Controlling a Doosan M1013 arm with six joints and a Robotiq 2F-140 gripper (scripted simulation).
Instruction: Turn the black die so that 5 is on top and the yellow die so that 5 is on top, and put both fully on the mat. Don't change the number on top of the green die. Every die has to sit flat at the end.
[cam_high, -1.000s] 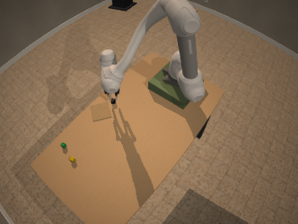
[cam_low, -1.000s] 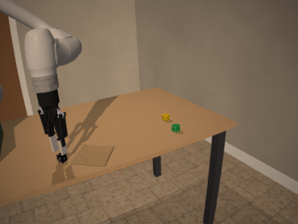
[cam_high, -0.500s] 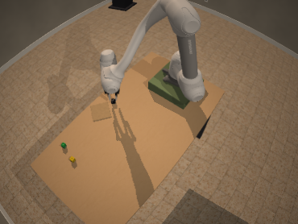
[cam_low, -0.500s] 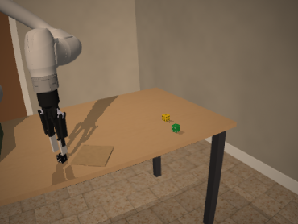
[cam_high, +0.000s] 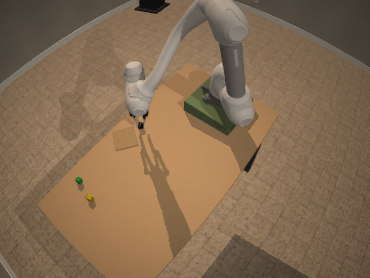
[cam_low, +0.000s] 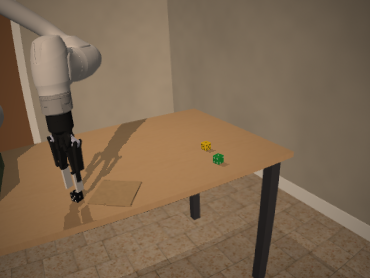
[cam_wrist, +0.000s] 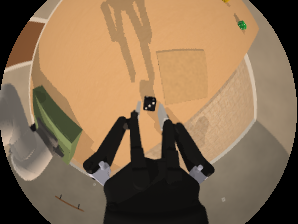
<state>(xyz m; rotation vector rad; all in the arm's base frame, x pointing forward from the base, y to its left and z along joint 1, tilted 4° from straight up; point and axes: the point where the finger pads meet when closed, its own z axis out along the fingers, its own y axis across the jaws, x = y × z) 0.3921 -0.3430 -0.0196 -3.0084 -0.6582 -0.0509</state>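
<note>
The black die lies 6 cm below my hand. From my hand the other things lie so: mat 12 cm ahead, 4 cm to the right, 7 cm below; then green die 50 cm ahead, 12 cm to the right, 6 cm below; then yellow die 55 cm ahead, 6 cm below.
</note>
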